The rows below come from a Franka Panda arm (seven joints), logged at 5 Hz.
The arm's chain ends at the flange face. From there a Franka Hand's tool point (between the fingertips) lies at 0.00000 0.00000 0.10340 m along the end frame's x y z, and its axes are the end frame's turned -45 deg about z.
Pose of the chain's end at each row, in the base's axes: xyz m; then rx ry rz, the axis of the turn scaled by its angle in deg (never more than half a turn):
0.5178 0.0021 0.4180 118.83 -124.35 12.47
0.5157 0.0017 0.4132 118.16 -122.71 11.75
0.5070 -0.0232 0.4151 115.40 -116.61 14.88
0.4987 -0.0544 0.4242 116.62 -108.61 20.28
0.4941 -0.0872 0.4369 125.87 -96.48 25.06
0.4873 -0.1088 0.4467 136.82 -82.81 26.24
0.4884 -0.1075 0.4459 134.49 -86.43 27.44
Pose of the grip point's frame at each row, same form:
0.5183 -0.0180 0.3166 155.27 -68.48 7.07
0.5135 -0.0200 0.3121 154.29 -67.35 5.51
0.5006 -0.0553 0.3170 149.21 -62.72 5.23
0.4940 -0.0964 0.3298 146.51 -54.67 8.10
0.4980 -0.1330 0.3443 149.45 -39.96 12.32
0.4986 -0.1524 0.3536 153.90 -23.51 14.07
0.4999 -0.1519 0.3532 152.91 -27.59 15.20

